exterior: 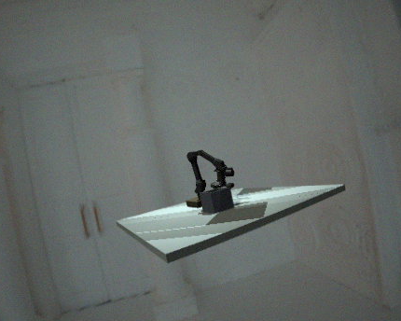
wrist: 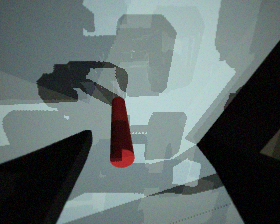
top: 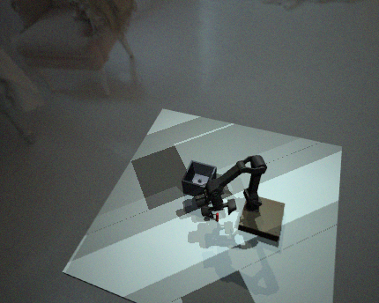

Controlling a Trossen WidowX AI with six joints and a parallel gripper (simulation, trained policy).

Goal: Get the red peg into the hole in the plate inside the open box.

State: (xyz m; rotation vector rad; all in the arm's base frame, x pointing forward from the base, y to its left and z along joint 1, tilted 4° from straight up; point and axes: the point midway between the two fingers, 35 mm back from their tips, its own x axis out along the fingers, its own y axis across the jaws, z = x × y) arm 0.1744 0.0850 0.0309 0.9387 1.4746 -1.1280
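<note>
My gripper tip is 2 cm short of the red peg and 2 cm above it. From my gripper tip the other things lie so: pale plate (21 cm to the right, 15 cm ahead, 1 cm below).
</note>
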